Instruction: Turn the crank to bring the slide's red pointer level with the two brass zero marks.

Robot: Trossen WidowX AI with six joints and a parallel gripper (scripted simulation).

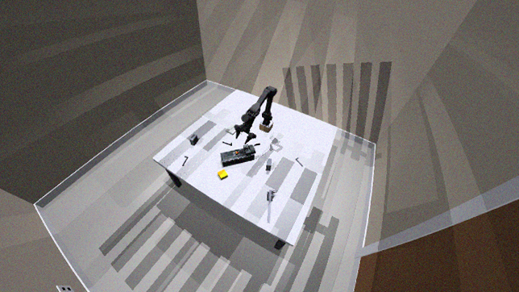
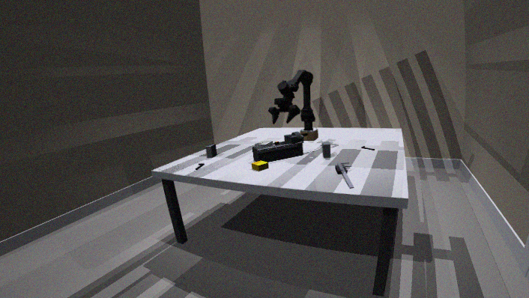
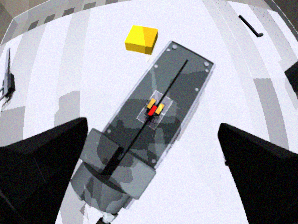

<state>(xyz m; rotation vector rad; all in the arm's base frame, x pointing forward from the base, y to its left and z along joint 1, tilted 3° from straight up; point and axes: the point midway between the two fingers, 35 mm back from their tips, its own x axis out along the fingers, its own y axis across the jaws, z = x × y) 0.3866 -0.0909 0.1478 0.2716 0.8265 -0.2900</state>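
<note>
The dark crank handle lies 110 mm to the left of my gripper tip, 90 mm below it and 90 mm behind it. Also, from my gripper tip: yellow block (220 mm ahead, 170 mm below, 60 mm to the right); red pointer (100 mm below, 40 mm ahead, 10 mm to the right).
</note>
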